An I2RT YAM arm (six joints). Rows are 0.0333 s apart.
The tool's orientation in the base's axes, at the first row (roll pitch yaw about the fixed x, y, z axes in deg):
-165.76, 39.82, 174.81
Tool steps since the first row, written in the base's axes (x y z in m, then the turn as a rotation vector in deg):
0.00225, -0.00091, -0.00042, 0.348, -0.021, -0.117
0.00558, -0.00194, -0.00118, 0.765, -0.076, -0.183
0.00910, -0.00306, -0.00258, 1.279, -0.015, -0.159
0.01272, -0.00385, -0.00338, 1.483, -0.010, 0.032
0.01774, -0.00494, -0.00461, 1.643, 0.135, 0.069
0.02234, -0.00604, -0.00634, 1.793, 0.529, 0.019
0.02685, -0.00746, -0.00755, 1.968, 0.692, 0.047
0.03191, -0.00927, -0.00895, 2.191, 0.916, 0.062
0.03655, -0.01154, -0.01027, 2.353, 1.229, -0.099
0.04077, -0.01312, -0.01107, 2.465, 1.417, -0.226
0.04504, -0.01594, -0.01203, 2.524, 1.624, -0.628
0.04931, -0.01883, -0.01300, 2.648, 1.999, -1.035
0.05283, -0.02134, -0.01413, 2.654, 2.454, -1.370
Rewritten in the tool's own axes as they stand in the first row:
-0.00152, -0.00024, 0.00193, -0.193, 0.087, 0.301
-0.00365, -0.00026, 0.00479, -0.473, 0.149, 0.615
-0.00552, -0.00020, 0.00826, -0.878, 0.329, 0.885
-0.00783, 0.00009, 0.01126, -1.156, 0.347, 0.863
-0.01096, 0.00051, 0.01549, -1.292, 0.517, 0.887
-0.01345, 0.00092, 0.01985, -1.347, 0.938, 0.895
-0.01622, 0.00090, 0.02387, -1.487, 1.131, 0.929
-0.01932, 0.00068, 0.02847, -1.652, 1.395, 0.984
-0.02218, -0.00010, 0.03290, -1.651, 1.763, 1.106
-0.02501, -0.00042, 0.03649, -1.642, 1.993, 1.210
-0.02786, -0.00187, 0.04060, -1.416, 2.280, 1.483
-0.03070, -0.00339, 0.04473, -1.224, 2.744, 1.747
-0.03284, -0.00471, 0.04843, -0.982, 3.242, 1.862

